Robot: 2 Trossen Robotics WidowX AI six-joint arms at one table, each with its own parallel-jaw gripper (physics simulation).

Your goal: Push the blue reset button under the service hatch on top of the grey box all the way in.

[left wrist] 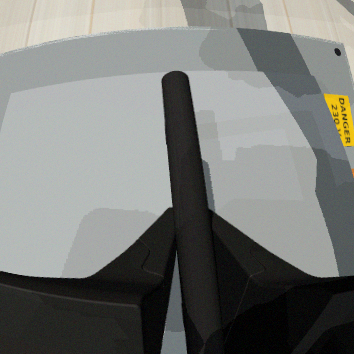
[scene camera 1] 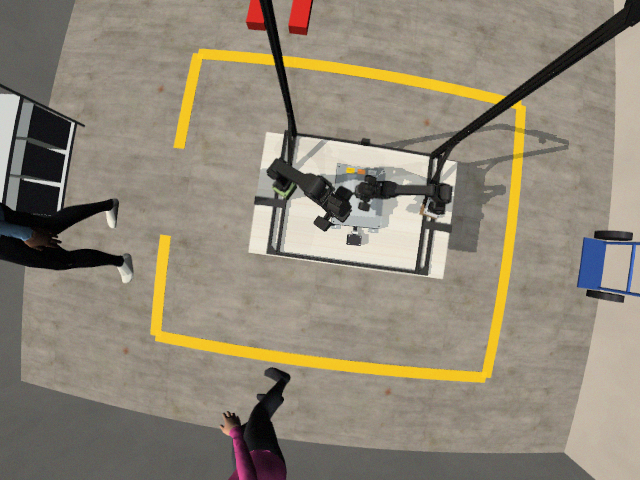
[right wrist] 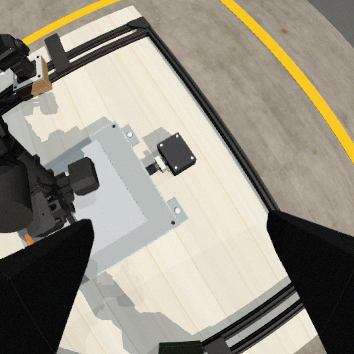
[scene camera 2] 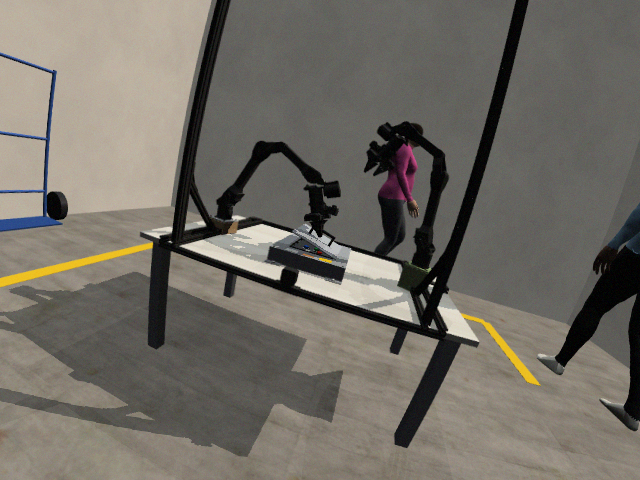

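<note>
The grey box (scene camera 1: 339,180) (scene camera 2: 308,264) (left wrist: 125,52) (right wrist: 137,172) lies on the table. Its pale service hatch (scene camera 2: 331,250) (left wrist: 100,150) (right wrist: 117,215) is tilted up, with a gap under it in scene camera 2. In that gap show the blue button (scene camera 2: 306,247), a red button (scene camera 2: 318,252) and a green one; how deep the blue one sits is too small to tell. My left gripper (scene camera 2: 317,232) (left wrist: 187,216) is shut on the hatch's black bar handle (left wrist: 182,130). My right gripper (scene camera 2: 373,170) (right wrist: 180,224) is open and empty, high above the table.
A small black box (scene camera 1: 354,239) (right wrist: 176,153) stands beside the grey box, by a cable fitting. Yellow (scene camera 2: 325,260) (left wrist: 339,117) and orange labels mark the grey box's top. Black frame rails (right wrist: 215,120) edge the table. Two people stand on the floor away from the table.
</note>
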